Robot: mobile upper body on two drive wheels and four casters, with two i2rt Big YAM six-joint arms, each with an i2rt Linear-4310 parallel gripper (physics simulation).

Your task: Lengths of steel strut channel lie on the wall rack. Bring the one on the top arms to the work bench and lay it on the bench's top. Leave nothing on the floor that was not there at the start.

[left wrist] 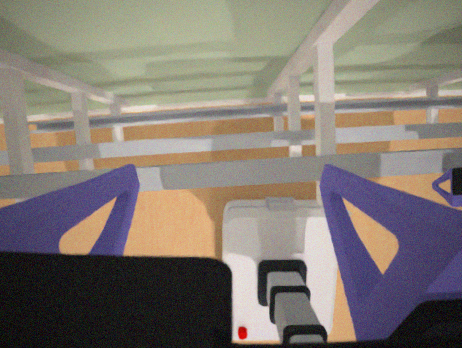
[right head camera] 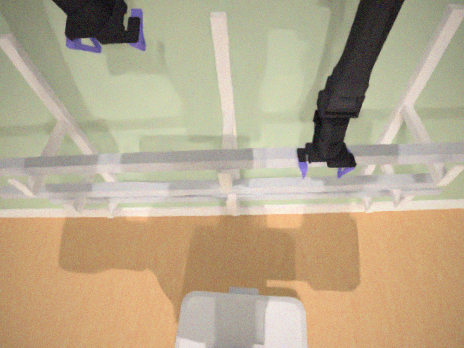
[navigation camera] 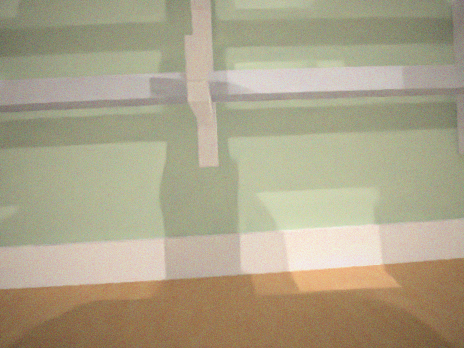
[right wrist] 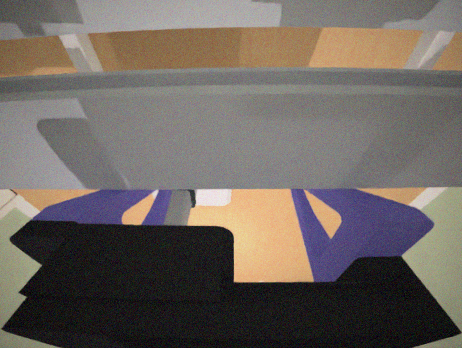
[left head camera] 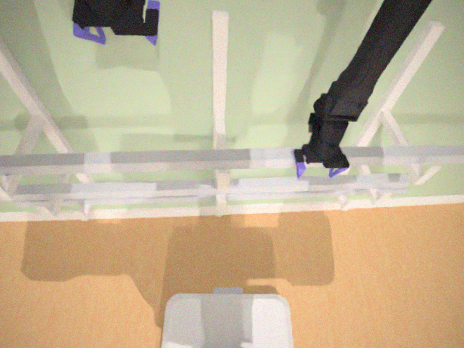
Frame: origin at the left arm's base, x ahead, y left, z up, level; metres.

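Seen in the pictures: left gripper, between the fingertips: (left wrist: 229, 174) (right head camera: 122, 49) (left head camera: 129, 41); right gripper, between the fingertips: (left wrist: 454, 183) (right head camera: 320, 176) (left head camera: 313, 176).
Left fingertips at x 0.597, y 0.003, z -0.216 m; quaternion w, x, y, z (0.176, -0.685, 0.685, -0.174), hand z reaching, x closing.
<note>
A point is followed by its place in that frame.
The top steel strut channel (left head camera: 180, 159) {z -0.527, x 0.551, y -0.068 m} (right head camera: 190, 158) {z -0.527, x 0.556, y -0.086 m} (left wrist: 240, 174) {z -0.527, x 0.559, y -0.014 m} (right wrist: 225, 140) {z -0.527, x 0.594, y -0.445 m} lies level across the top arms of the wall rack (left head camera: 220, 75) {z -0.430, x 0.797, y -0.171 m} (right head camera: 222, 75) {z -0.427, x 0.796, y -0.163 m} (left wrist: 325, 100) {z -0.568, x 0.692, y -0.172 m} (navigation camera: 201, 55) {z -1.013, x 0.645, y -0.186 m}. My right gripper (left head camera: 318, 172) {z -0.572, x 0.536, y -0.451 m} (right head camera: 323, 173) {z -0.572, x 0.536, y -0.451 m} is open at this strut, right of the middle arm. In the right wrist view the strut crosses the picture and hides its fingertips; no grip on the strut shows. My left gripper (left head camera: 129, 40) {z -0.216, x 0.597, y 0.003 m} (right head camera: 122, 47) {z -0.216, x 0.597, y 0.003 m} (left wrist: 229, 174) {z -0.216, x 0.597, y 0.003 m} is open and empty, well above the strut in the head views. The work bench does not show.
More struts (left head camera: 125, 190) {z -0.766, x 0.589, y 0.156 m} (right head camera: 140, 190) {z -0.768, x 0.586, y 0.158 m} (navigation camera: 310, 80) lie on lower rack arms. My white base (left head camera: 272, 320) {z -1.150, x 0.215, y -0.405 m} (right head camera: 282, 325) {z -1.150, x 0.208, y -0.389 m} (left wrist: 320, 240) {z -1.150, x 0.193, y -0.390 m} stands on the orange floor in front of the rack. The green wall (left head camera: 180, 100) {z -0.548, x 0.817, y -0.038 m} (navigation camera: 90, 190) {z -1.206, x 0.808, y 0.099 m} is behind the rack.
</note>
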